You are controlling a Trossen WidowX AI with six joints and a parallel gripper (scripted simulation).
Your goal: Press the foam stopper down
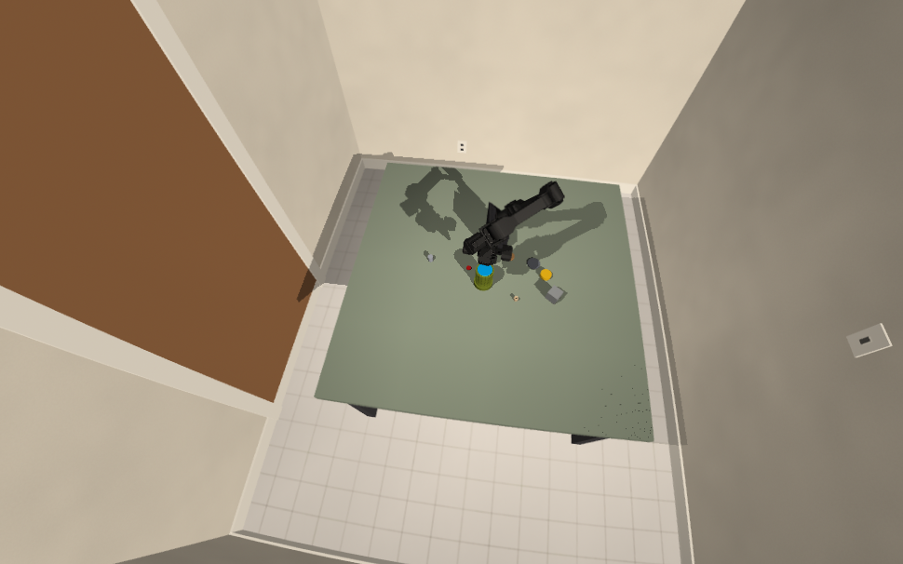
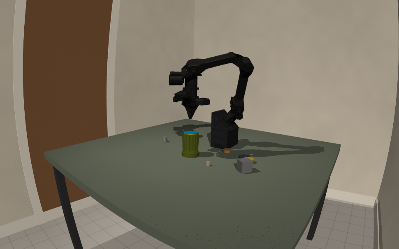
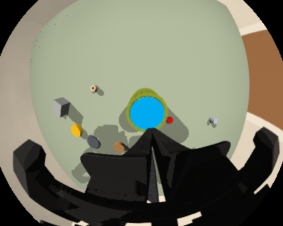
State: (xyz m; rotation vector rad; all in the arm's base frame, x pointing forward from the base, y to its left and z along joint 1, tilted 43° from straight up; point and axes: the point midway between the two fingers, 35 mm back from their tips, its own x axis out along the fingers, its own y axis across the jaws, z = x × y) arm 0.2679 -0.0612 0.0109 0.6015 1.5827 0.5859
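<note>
Now: the blue foam stopper 110 mm below my hand. Also, from my hand: brown disc (200 mm below, 160 mm behind, 110 mm to the left); tan peg (210 mm below, 150 mm to the left, 60 mm ahead); red dot (210 mm below, 70 mm to the right, 70 mm behind).
</note>
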